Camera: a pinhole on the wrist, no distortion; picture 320 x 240 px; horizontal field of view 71.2 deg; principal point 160.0 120.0 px. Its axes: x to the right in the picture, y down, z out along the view. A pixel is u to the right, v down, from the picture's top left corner.
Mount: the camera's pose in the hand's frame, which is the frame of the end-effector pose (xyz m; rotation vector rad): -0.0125 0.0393 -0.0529 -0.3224 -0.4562 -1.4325
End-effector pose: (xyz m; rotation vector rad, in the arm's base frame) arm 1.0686 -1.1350 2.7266 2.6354 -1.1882 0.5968
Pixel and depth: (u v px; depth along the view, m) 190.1 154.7 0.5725
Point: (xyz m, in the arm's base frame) 1.0265 -1.4786 2.2963
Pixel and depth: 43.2 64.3 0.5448
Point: 0.6121 -1.4238 2.3828
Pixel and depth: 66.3 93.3 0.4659
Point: 0.7424 -1.4107 2.4419
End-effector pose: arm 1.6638 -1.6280 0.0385 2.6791 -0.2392 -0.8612
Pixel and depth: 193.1 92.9 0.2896
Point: 1.4658 -1.7899 -0.0420
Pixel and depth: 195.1 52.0 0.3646
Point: 1.3587 -1.7993 -0.0452
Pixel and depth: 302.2 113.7 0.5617
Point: 1.2546 -1.7566 -0.3992
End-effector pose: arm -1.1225 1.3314 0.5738 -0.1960 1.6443 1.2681
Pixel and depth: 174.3 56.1 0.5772
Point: -0.9020 1.7131 0.9491
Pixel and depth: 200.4 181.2 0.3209
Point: -1.0848 1.6237 0.6513
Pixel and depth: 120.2 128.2 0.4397
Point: -1.1263 1.6834 0.8317
